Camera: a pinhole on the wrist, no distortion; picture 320 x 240 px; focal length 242.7 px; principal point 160.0 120.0 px. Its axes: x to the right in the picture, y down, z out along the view. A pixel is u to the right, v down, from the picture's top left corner.
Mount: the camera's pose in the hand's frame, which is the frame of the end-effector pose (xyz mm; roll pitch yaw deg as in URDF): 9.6 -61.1 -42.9 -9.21 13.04 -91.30
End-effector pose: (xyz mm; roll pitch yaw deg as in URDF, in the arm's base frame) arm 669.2 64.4 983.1 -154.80 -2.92 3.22
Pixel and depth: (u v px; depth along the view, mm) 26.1 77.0 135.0
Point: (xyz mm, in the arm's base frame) 678.7 128.4 894.7
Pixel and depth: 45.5 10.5 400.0
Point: 578.3 208.3 592.5
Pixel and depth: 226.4 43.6 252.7
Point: 628.8 315.3 883.0
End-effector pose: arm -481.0 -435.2 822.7 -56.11 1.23 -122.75
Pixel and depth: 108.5 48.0 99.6
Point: -466.3 -442.5 910.2
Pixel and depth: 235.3 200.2 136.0
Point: -535.1 -492.4 970.7
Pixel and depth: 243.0 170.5 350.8
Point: -498.8 -591.4 1175.3
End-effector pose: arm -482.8 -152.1 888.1 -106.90 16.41 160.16
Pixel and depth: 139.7 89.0 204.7
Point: -569.3 -313.7 922.1
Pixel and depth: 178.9 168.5 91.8
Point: -561.9 -192.5 946.2
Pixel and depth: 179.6 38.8 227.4
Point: -546.9 -356.3 966.3
